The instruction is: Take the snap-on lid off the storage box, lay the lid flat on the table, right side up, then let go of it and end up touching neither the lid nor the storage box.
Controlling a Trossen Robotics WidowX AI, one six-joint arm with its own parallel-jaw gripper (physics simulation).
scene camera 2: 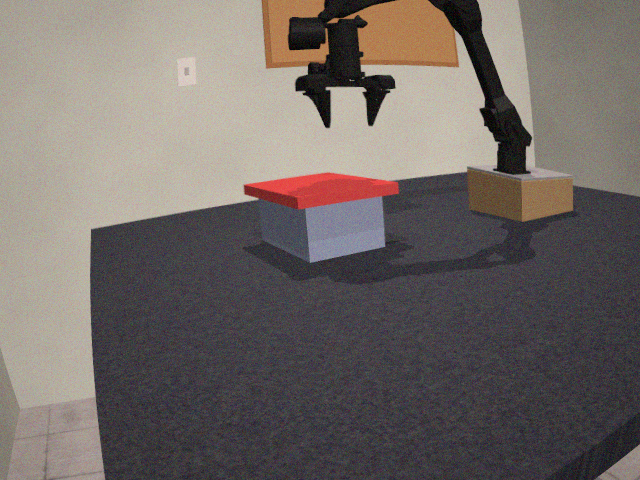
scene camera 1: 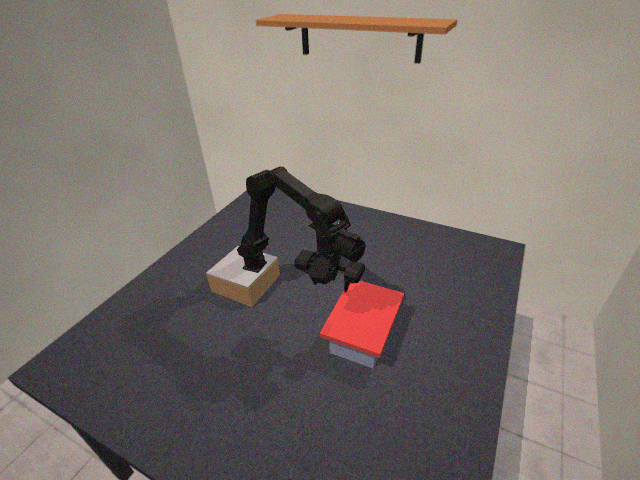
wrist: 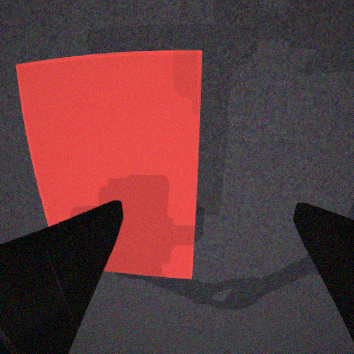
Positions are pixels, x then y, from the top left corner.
Scene:
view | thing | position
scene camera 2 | my gripper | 349, 126
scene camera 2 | red lid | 308, 191
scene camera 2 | blue-grey storage box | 313, 234
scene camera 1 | my gripper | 330, 287
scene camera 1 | red lid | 362, 319
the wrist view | my gripper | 208, 210
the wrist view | red lid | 124, 126

